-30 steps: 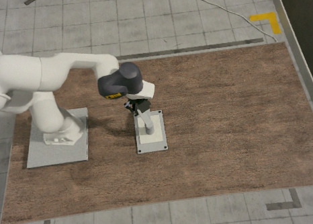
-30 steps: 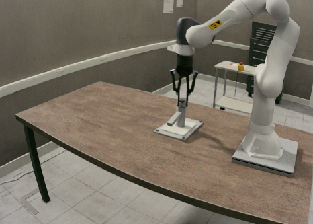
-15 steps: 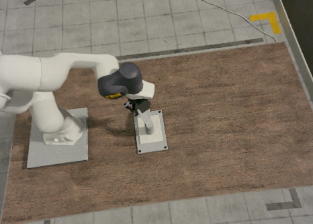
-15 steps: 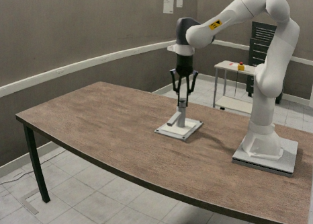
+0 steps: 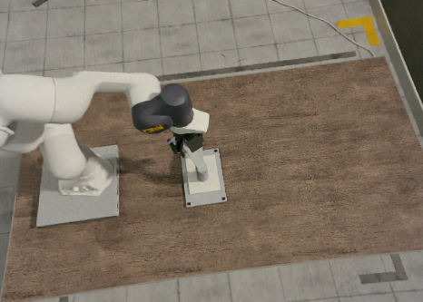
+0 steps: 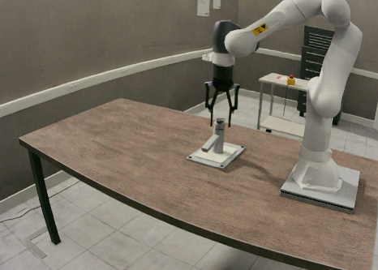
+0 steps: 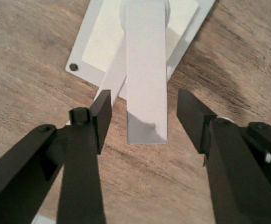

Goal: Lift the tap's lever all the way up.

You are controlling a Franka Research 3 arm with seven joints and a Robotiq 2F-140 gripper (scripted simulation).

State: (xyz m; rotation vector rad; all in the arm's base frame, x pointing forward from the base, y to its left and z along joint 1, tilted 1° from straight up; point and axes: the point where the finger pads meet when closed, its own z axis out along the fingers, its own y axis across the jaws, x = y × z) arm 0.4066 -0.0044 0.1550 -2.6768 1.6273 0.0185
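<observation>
Right now the lever is 3 cm to the right of my hand, 2 cm below it and 1 cm ahead of it. Also, from my hand: white tap (7 cm below, 4 cm to the right, 2 cm ahead).
</observation>
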